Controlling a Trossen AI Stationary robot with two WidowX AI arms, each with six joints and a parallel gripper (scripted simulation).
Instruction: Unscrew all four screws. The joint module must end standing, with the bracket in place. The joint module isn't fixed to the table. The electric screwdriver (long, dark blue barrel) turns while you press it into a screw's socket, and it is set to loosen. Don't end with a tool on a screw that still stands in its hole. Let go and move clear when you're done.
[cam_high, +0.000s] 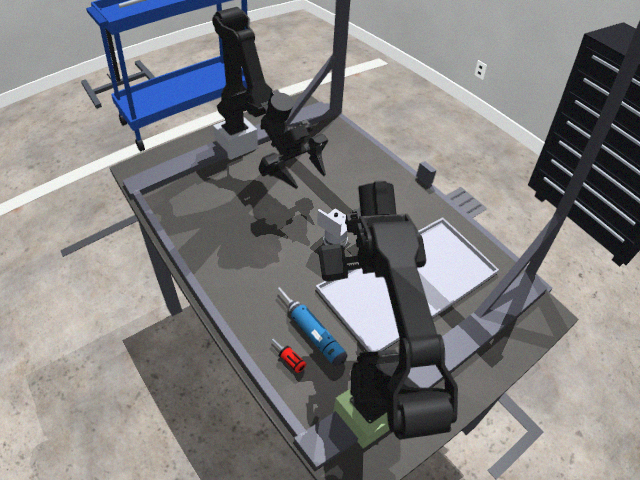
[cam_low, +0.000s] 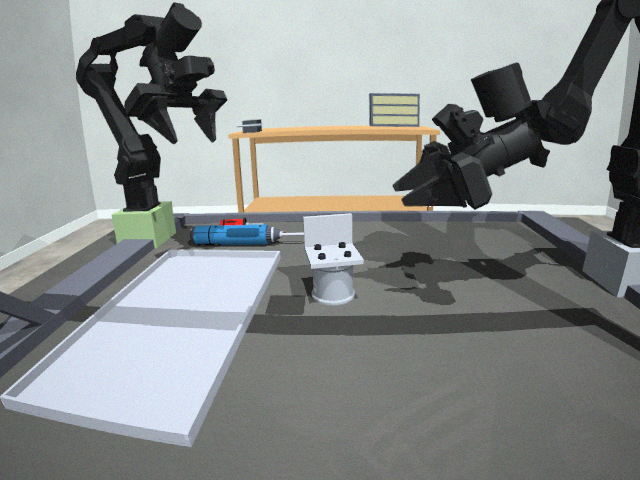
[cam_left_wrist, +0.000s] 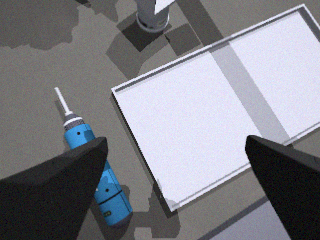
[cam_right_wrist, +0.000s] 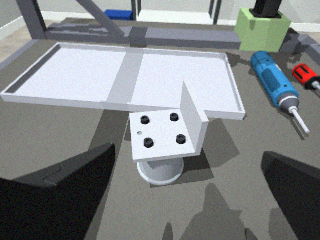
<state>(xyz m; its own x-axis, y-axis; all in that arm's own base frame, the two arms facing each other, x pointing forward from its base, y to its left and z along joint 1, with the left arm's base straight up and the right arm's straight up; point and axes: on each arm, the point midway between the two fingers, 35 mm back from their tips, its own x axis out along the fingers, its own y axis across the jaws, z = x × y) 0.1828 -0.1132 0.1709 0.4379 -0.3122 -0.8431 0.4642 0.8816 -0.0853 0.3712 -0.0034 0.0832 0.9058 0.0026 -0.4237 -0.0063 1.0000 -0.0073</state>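
Note:
Now: right hand 13 cm above the joint module, 11 cm to the right of it and 5 cm past it. Also, from my right hand: white tray 31 cm to the left, 17 cm behind, 15 cm below; then white bracket 11 cm to the left, 8 cm below, 5 cm behind; then screwdriver bit 24 cm to the left, 14 cm below, 14 cm ahead.

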